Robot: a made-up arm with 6 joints. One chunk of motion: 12 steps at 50 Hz.
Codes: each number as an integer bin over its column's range. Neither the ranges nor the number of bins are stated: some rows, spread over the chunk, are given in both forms.
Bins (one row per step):
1: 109 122 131 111 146 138
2: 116 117 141 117 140 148
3: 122 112 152 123 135 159
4: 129 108 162 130 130 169
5: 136 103 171 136 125 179
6: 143 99 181 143 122 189
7: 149 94 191 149 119 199
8: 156 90 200 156 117 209
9: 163 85 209 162 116 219
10: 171 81 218 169 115 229
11: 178 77 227 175 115 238
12: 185 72 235 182 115 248
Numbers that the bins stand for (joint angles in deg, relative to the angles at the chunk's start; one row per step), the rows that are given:
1: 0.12 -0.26 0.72 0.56 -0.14 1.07
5: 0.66 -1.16 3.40 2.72 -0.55 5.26
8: 1.05 -1.77 5.33 4.45 -0.71 8.32
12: 1.63 -2.62 7.67 6.70 -0.75 12.30
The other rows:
2: 0.26 -0.50 1.39 1.08 -0.25 2.09
3: 0.38 -0.73 2.13 1.60 -0.35 3.21
4: 0.52 -0.92 2.80 2.21 -0.45 4.23
6: 0.80 -1.35 4.07 3.33 -0.61 6.28
7: 0.91 -1.58 4.73 3.85 -0.67 7.30
9: 1.19 -2.01 5.94 4.97 -0.73 9.34
10: 1.35 -2.20 6.54 5.58 -0.75 10.36
11: 1.49 -2.39 7.14 6.10 -0.75 11.28

